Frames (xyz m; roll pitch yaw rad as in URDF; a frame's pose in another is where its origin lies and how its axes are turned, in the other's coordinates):
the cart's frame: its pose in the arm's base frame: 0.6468 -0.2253 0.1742 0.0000 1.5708 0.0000
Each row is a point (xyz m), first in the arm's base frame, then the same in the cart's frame.
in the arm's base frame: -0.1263 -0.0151 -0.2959
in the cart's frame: 0.4701 0.2102 -0.7731
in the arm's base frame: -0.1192 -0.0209 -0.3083
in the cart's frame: 0.4825 0.2044 -0.7660
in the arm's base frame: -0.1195 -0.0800 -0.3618
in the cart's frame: 0.5360 0.1453 -0.7663
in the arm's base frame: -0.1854 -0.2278 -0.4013
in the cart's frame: 0.5755 -0.0025 -0.8322
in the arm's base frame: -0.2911 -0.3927 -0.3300
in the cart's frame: 0.5042 -0.1674 -0.9379
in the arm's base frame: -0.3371 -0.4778 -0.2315
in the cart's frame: 0.4057 -0.2525 -0.9839
